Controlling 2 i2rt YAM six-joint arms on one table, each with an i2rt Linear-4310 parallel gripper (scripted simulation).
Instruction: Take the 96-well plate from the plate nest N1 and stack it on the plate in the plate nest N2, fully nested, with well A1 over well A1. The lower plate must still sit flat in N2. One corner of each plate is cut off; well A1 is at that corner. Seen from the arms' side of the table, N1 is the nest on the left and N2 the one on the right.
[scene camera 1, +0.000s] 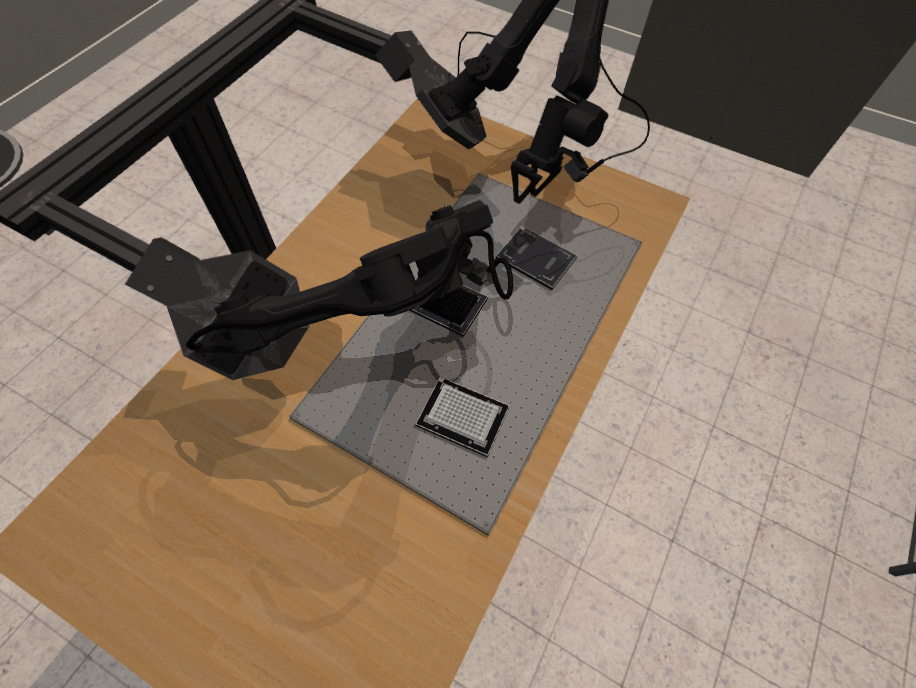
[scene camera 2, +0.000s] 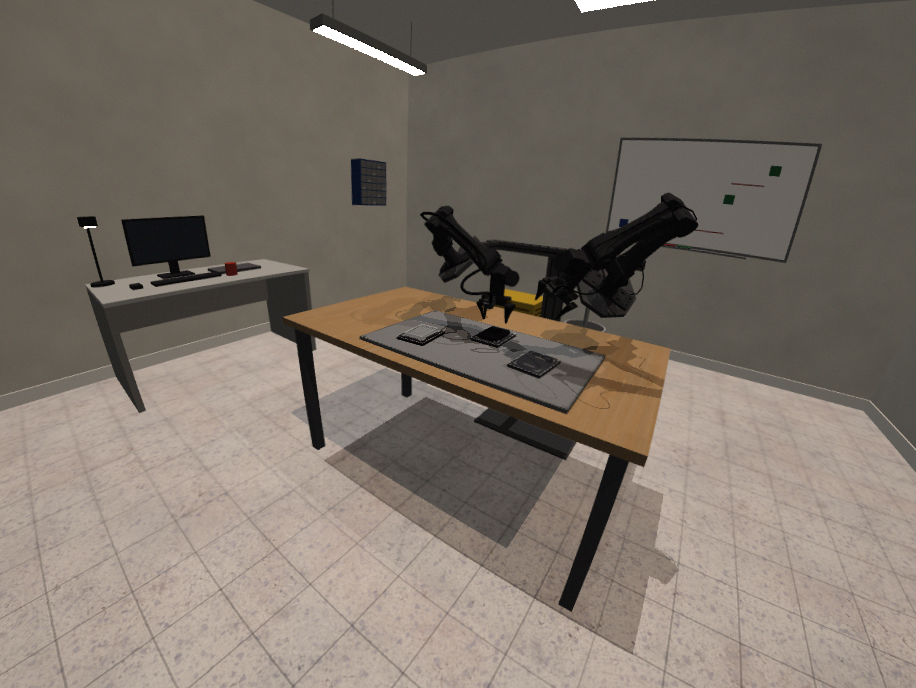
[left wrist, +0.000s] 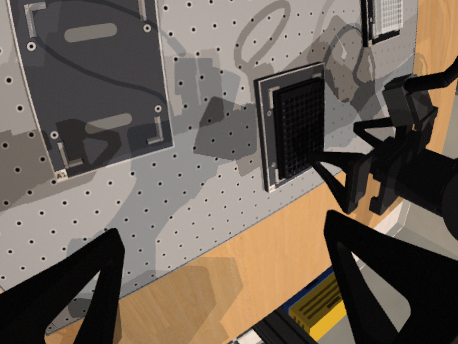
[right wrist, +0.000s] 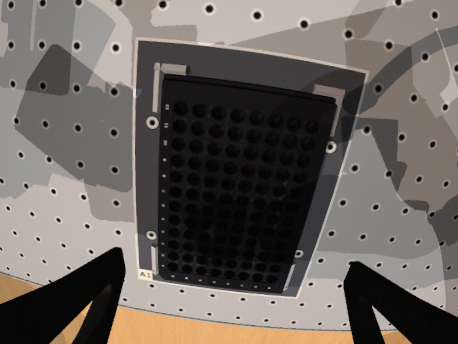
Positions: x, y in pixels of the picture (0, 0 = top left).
Scene:
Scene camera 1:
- left gripper: 525, 199
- black 96-well plate: 455, 306
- white 96-well plate: 449, 397
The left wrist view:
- left gripper: 222, 231
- right gripper: 333, 140
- black 96-well plate: 299, 128
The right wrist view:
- right gripper: 238, 269
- black 96-well plate: 229, 146

